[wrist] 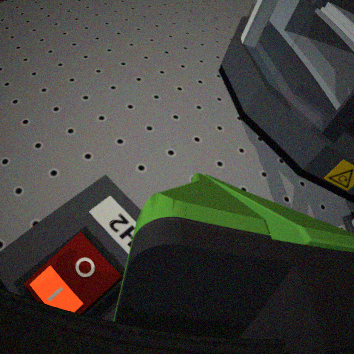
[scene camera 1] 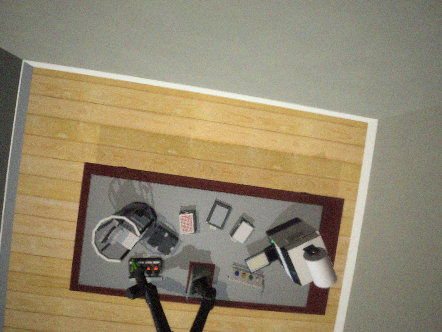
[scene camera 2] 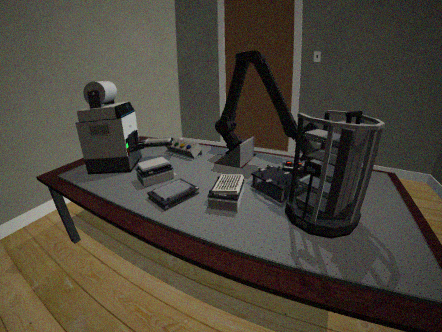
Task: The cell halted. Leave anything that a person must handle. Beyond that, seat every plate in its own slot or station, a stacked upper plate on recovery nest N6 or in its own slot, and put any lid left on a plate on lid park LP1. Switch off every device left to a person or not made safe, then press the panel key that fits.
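Places are measured from the arm's base along level axes (x left, y ahead, z down), in metres.
Where they show: gripper, fingertip midpoint: (wrist: 196, 187) (scene camera 1: 133, 258); arm's base, origin of the base link: (scene camera 1: 198, 284) (scene camera 2: 237, 147).
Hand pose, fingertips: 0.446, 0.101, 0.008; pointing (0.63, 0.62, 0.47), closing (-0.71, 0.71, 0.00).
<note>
Things, the pixels of their centre, and the offset from my fingertips, as dx, dy, dz.
- black switch box, body centre: (scene camera 2: 304, 166) (scene camera 1: 145, 270) -0.085, -0.082, +0.027
- red rocker switch, body centre: (wrist: 72, 281) -0.006, -0.062, +0.007
- well plate, body centre: (scene camera 2: 228, 183) (scene camera 1: 186, 223) -0.301, +0.292, -0.013
- dark flat plate, body centre: (scene camera 2: 172, 189) (scene camera 1: 218, 215) -0.500, +0.365, +0.024
- white-topped plate, body centre: (scene camera 2: 153, 163) (scene camera 1: 242, 232) -0.669, +0.293, -0.022
- key panel, body centre: (scene camera 2: 182, 147) (scene camera 1: 245, 277) -0.756, -0.022, +0.012
- round plate carousel, body centre: (scene camera 2: 331, 166) (scene camera 1: 128, 228) +0.023, +0.239, -0.119
- black nest, body centre: (scene camera 2: 276, 180) (scene camera 1: 163, 240) -0.168, +0.143, +0.015
- sealer with a paper roll, body centre: (scene camera 2: 108, 125) (scene camera 1: 302, 252) -1.007, +0.276, -0.174
My gripper (scene camera 1: 135, 265) (wrist: 196, 187) is shut with nothing in it, its green-tipped fingers low over the left end of the black switch box (scene camera 1: 151, 262). In the wrist view the red rocker switch (wrist: 71, 278) labelled SH2 shows beside the fingers, its I side lit orange. Two more red switches (scene camera 1: 152, 267) glow on the box. A well plate (scene camera 1: 187, 221) (scene camera 2: 228, 182), a dark flat plate (scene camera 1: 218, 213) (scene camera 2: 172, 191) and a white-topped plate (scene camera 1: 243, 231) (scene camera 2: 154, 164) sit in a row. The key panel (scene camera 1: 247, 275) (scene camera 2: 183, 146) carries coloured keys. In scene camera 2 the gripper is hidden behind the carousel.
A round plate carousel (scene camera 1: 121, 230) (scene camera 2: 333, 171) (wrist: 298, 88) stands close beside the switch box. A black nest (scene camera 1: 162, 238) (scene camera 2: 273, 176) is next to it. The sealer with a paper roll (scene camera 1: 299, 249) (scene camera 2: 106, 139) holds a plate on its tray (scene camera 1: 257, 261).
</note>
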